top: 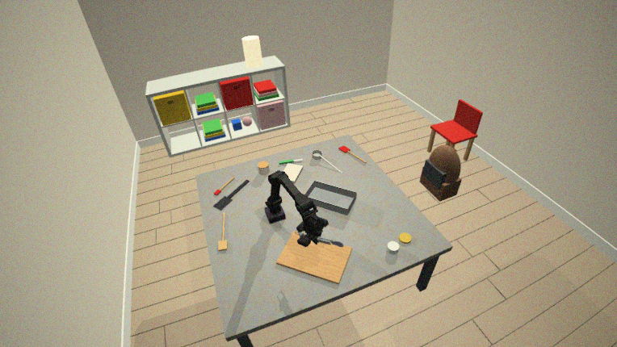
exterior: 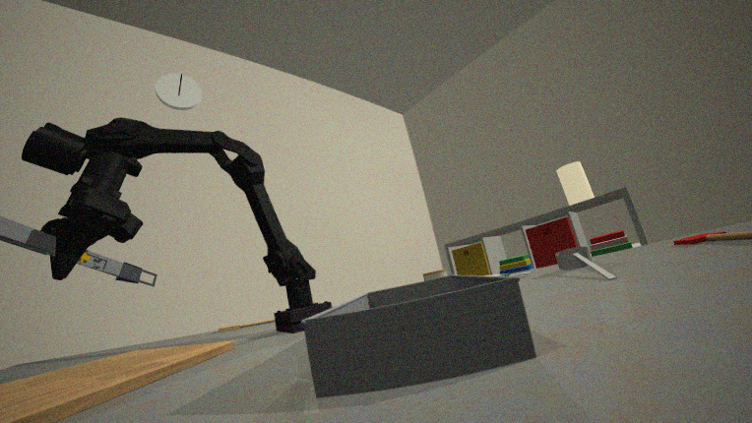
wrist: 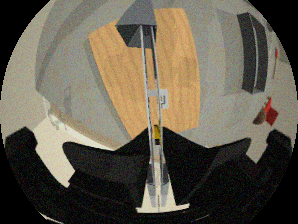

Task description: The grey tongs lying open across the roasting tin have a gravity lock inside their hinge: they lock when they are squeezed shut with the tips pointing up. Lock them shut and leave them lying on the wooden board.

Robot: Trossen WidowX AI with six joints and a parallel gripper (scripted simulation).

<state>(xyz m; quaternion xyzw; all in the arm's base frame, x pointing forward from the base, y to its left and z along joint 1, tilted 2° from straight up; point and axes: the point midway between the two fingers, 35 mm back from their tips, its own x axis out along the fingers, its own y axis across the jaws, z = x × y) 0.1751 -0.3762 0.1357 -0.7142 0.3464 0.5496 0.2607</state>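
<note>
Right now the wooden board is 10 mm behind my gripper tip, 20 mm to the left of it and 140 mm below it. Round my gripper tip: grey roasting tin 190 mm ahead, 430 mm to the left, 110 mm below; then yellow disc 520 mm ahead, 130 mm below; then white puck 420 mm ahead, 50 mm to the right, 130 mm below.
</note>
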